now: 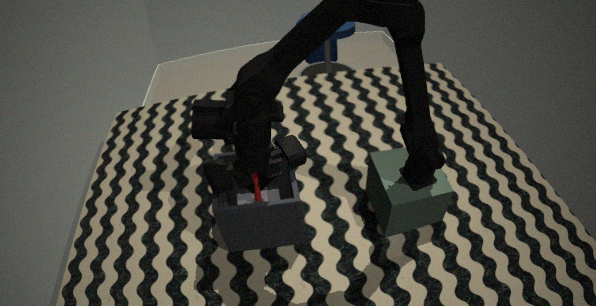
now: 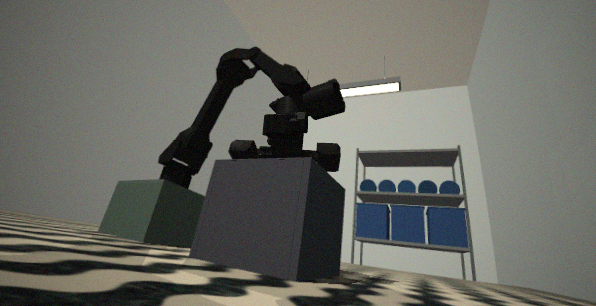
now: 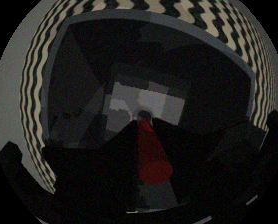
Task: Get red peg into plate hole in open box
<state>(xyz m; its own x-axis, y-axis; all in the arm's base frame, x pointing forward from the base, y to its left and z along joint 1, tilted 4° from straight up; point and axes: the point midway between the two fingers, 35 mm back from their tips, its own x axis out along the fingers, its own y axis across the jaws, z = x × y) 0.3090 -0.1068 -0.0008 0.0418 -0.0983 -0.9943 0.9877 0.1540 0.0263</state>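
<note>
Now: the red peg 20 mm above my gripper tip. From my gripper tip the other things lie so: plate 50 mm below.
</note>
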